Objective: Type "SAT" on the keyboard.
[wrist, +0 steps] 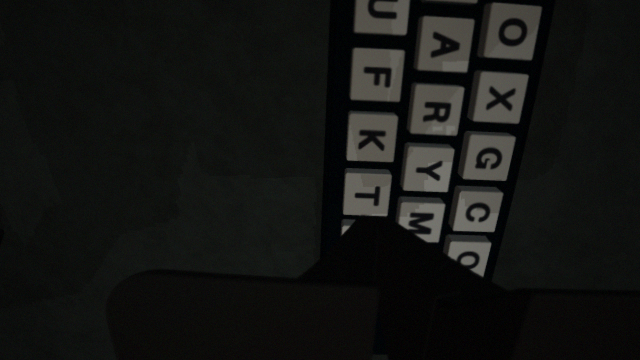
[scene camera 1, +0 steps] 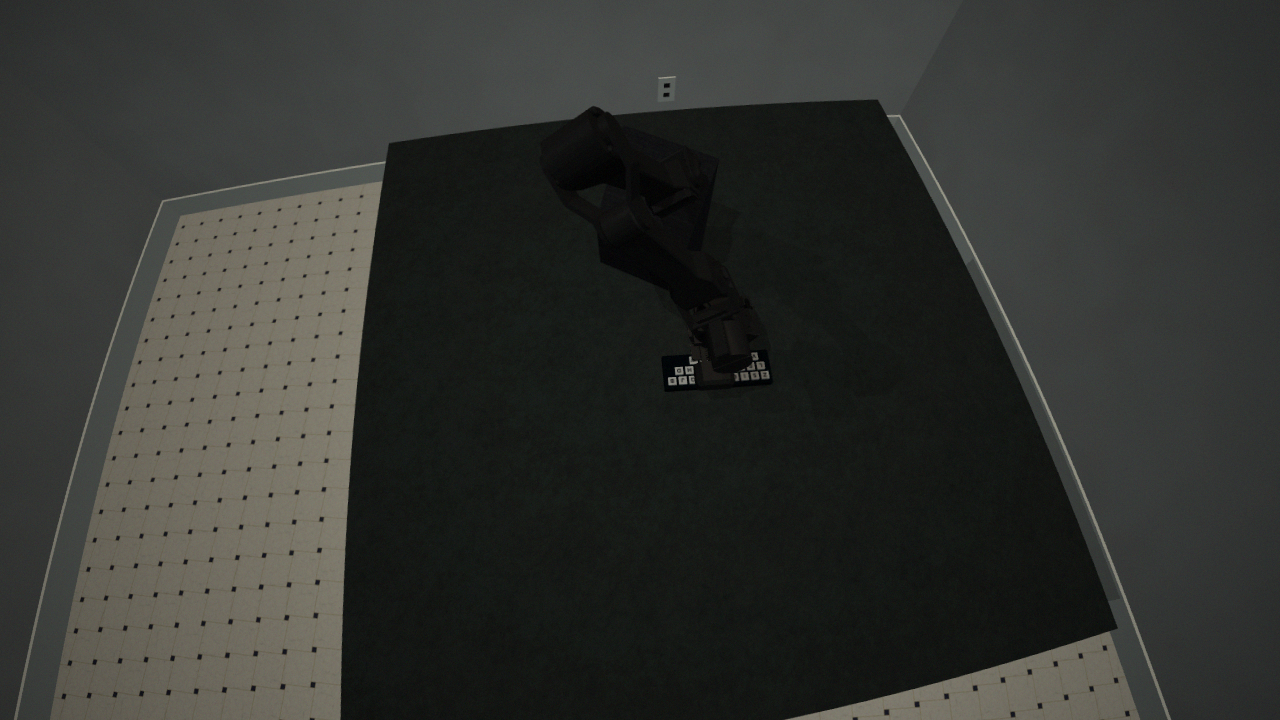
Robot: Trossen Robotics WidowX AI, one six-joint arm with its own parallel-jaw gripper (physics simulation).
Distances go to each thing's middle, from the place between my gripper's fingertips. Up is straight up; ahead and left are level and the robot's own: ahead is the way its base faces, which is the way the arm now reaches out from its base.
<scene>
I see the black keyboard [scene camera 1: 678, 370] 30 mm ahead of my hand, 20 mm to the left of it and 20 mm below it.
</scene>
